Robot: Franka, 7 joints.
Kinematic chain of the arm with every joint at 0, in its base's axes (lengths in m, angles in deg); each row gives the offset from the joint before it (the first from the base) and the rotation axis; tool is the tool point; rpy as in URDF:
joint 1: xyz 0 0 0.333 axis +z
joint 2: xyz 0 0 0 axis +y
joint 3: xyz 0 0 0.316 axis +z
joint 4: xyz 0.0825 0 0 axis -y
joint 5: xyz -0.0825 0 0.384 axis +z
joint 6: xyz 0 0 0 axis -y
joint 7: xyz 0.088 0 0 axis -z
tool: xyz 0 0 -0.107 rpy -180 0 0
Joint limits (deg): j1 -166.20..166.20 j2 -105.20..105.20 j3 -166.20..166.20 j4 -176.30..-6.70 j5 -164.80..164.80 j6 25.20..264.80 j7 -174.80..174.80
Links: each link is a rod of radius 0.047 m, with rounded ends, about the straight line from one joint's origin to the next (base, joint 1, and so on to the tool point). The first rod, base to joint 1, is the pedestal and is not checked.
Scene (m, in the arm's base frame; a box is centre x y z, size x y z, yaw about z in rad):
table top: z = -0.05
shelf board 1: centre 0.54 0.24 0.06 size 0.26 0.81 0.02 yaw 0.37
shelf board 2: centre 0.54 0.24 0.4 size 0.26 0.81 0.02 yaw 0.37
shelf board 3: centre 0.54 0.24 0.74 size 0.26 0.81 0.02 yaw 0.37
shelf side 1: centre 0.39 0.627 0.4 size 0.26 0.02 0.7 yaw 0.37
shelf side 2: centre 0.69 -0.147 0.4 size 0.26 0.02 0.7 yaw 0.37
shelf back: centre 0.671 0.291 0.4 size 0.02 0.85 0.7 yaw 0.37
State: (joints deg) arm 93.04 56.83 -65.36 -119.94 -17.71 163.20 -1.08
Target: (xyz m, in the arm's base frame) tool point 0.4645 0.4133 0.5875
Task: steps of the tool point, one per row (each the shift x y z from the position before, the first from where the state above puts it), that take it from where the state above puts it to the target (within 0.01 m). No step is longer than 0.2 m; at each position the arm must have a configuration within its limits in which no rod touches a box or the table.
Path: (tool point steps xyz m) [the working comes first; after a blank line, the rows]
Joints at the target: 117.04 49.75 -100.26 -109.42 -14.23 168.28 -1.08
Straight joint move there: touches shelf board 2.

1: -0.0755 -0.0019 -0.0077
2: -0.0713 -0.0193 -0.0011
3: -0.0644 -0.0346 0.0031
4: -0.0549 -0.0474 0.0057
5: 0.0365 0.0413 0.1065
6: -0.0128 0.0356 0.1332
7: -0.0743 0.0183 0.1376
8: 0.0911 0.0624 -0.0167
9: 0.0922 0.0353 -0.0086
10: 0.0822 0.0052 0.0253

